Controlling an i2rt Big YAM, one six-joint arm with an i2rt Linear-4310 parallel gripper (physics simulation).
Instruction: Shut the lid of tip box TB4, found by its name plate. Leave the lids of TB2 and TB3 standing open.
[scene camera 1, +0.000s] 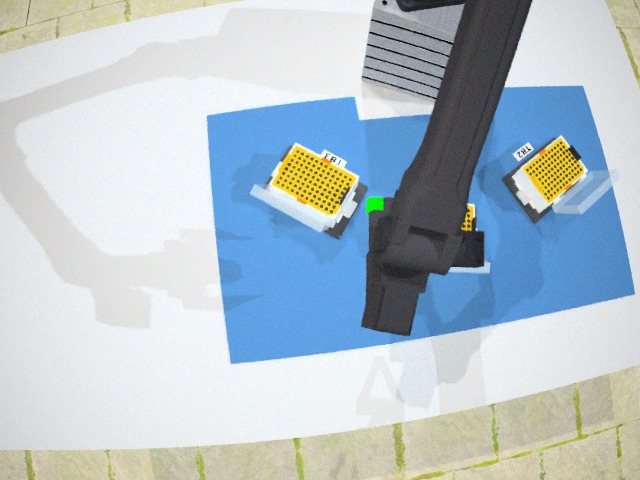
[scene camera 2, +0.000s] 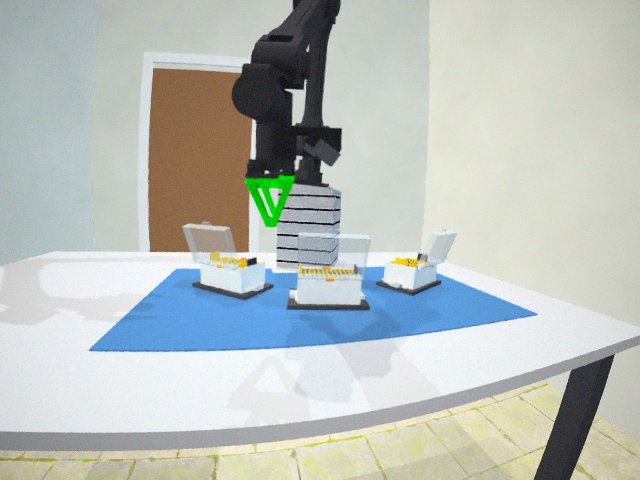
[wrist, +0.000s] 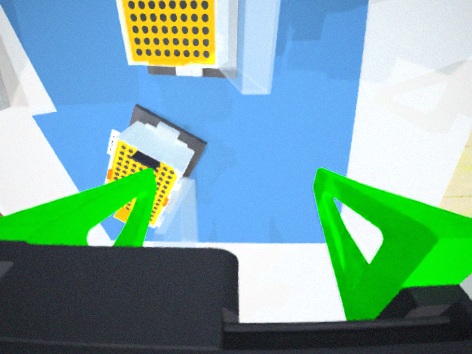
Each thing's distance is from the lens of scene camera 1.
my gripper (scene camera 1: 386, 255): 0.86 m
blue mat (scene camera 1: 288, 291): 1.01 m
